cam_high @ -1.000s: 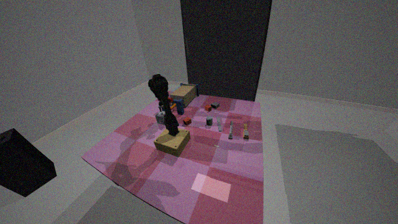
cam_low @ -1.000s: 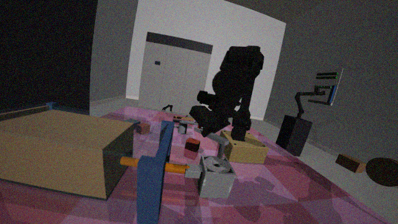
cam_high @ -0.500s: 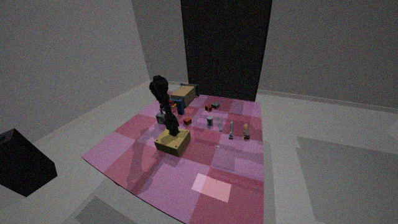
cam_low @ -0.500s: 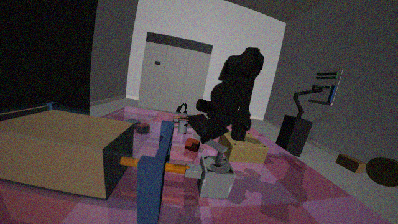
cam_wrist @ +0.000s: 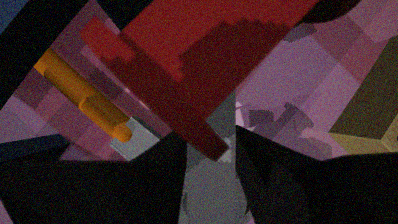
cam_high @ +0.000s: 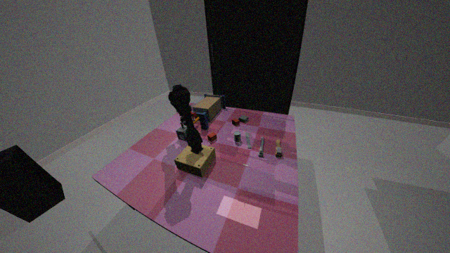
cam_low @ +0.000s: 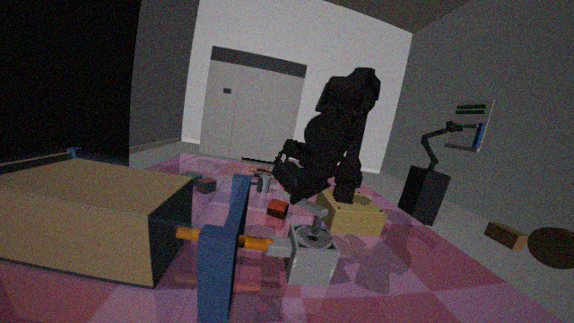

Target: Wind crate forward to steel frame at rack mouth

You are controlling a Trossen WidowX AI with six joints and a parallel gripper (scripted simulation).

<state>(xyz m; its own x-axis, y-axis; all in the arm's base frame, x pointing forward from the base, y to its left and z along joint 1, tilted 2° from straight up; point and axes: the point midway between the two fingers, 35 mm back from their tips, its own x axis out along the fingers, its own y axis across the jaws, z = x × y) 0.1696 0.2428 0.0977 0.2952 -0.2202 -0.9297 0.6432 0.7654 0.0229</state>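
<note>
Right now the red knob is 3 cm ahead of my gripper tip, 2 cm to the right of it and 5 cm above it. The rest, counted from my gripper tip: red-knobbed winch handle: 2 cm above; then blue steel frame: 11 cm ahead, 7 cm to the left, 3 cm below; then grey hand winch: 6 cm behind, 3 cm to the left, 11 cm below.
</note>
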